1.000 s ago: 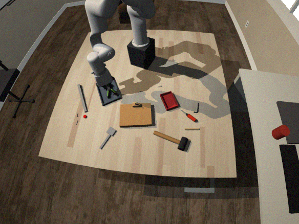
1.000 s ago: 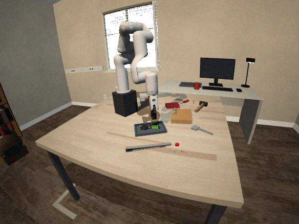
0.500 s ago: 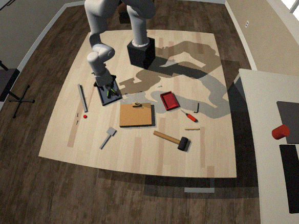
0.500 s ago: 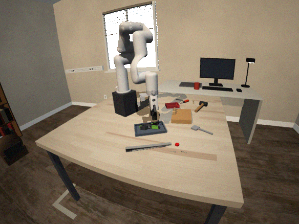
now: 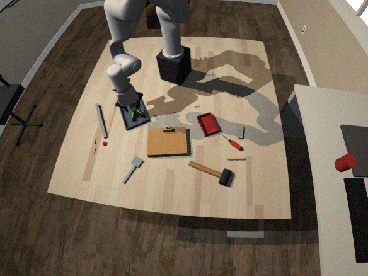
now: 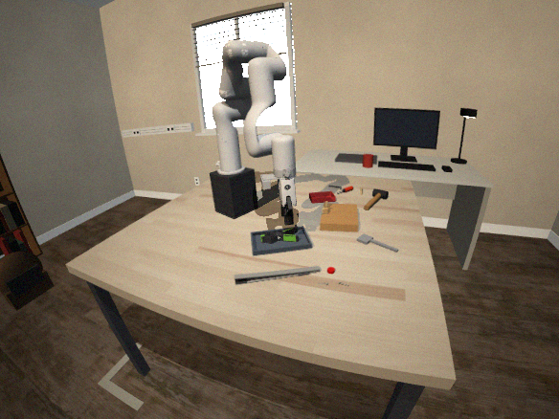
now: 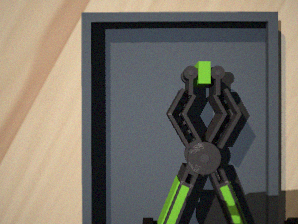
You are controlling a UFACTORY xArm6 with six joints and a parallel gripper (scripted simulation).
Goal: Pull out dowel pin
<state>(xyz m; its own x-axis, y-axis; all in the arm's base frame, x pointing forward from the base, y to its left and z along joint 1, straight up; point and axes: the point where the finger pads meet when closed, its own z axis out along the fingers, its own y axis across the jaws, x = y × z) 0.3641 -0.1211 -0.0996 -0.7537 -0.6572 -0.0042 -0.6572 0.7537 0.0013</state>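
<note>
The grey tray lies 90 mm below my hand, 30 mm to the right of it and 20 mm behind it. Also, from my hand: red button 220 mm ahead, 110 mm to the right, 90 mm below; then small wooden block 220 mm to the left, 60 mm ahead, 50 mm below; then dowel pin 220 mm to the left, 60 mm ahead, 40 mm below.
</note>
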